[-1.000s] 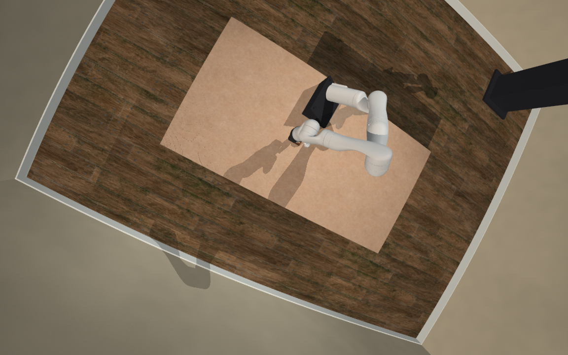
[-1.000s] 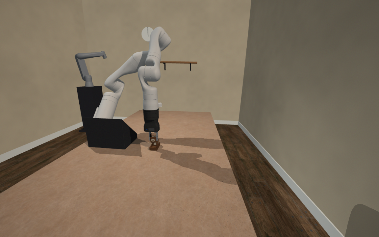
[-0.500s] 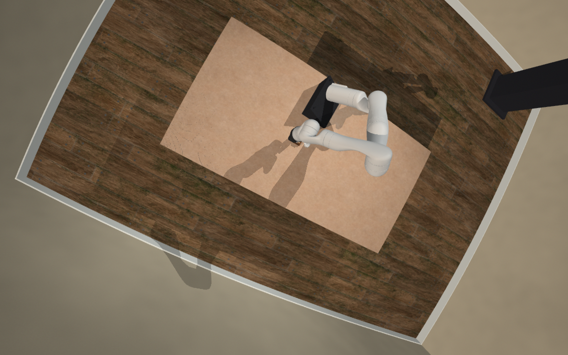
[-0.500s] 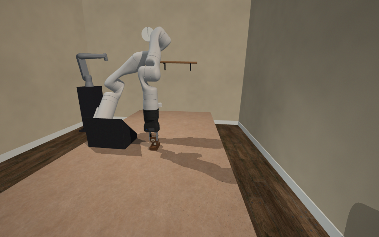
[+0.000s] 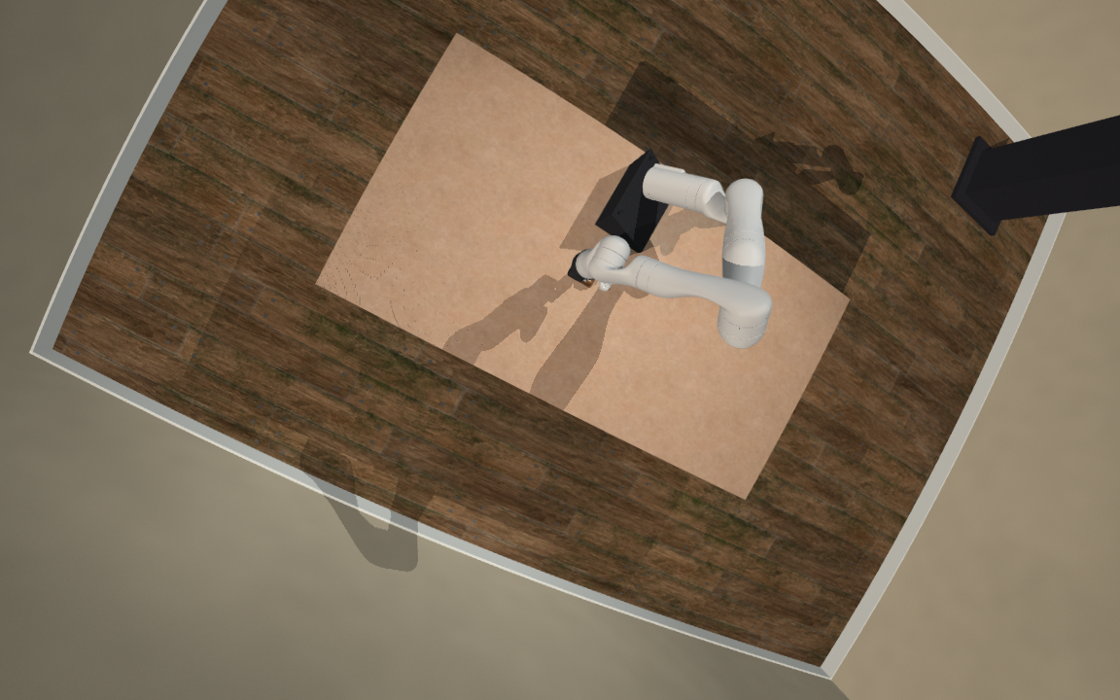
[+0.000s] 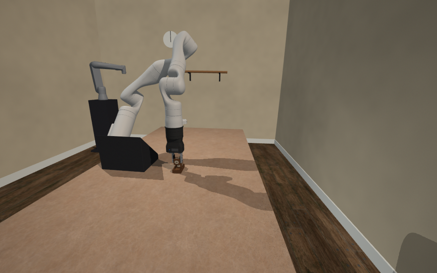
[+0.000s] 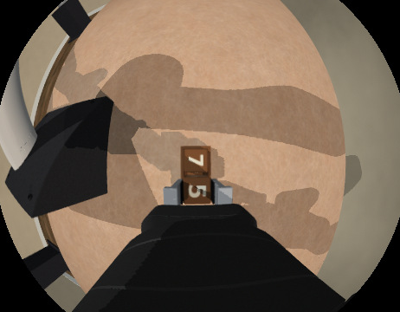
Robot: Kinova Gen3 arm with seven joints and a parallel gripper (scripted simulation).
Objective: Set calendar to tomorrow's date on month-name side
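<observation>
My gripper is now 20 mm to the right of the dark wooden tray and 60 mm above it. Round my hand: brown cube: 10 mm below.
</observation>
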